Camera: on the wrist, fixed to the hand. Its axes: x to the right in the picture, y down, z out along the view.
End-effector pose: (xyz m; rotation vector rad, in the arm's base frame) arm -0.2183 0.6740 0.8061 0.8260 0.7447 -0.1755
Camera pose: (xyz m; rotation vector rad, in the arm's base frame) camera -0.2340 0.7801 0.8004 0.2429 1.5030 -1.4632
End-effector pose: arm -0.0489 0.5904 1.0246 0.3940 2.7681 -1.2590
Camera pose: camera -0.0357 0.6964 1.0358 1.1941 -1.8579 0.9119
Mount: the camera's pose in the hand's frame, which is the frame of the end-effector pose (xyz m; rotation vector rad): 0.0066 0.0621 -0.0874 0.1173 0.2697 -1.4921
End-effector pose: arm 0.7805 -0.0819 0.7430 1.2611 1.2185 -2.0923
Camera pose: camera 0.8644 -0.0411 0.6898 -0.3352 -1.5110 1.6162
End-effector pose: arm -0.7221 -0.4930 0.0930 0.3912 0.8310 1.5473
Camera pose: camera -0.8269 -0.5086 0.0755 -0.3587 1.0290 0.1452
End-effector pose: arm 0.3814 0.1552 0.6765 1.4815 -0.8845 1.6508
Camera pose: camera 0.2843 0.2010 0.6734 1.3120 0.4870 0.6777
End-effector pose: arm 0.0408 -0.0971 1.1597 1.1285 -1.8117 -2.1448
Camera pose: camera 0.0656 -0.1881 1.2112 -1.9466 0.5402 1.2099
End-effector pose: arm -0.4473 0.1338 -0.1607 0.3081 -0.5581 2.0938
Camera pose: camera -0.5033 0.1527 -0.2504 0.3368 0.0444 0.6827
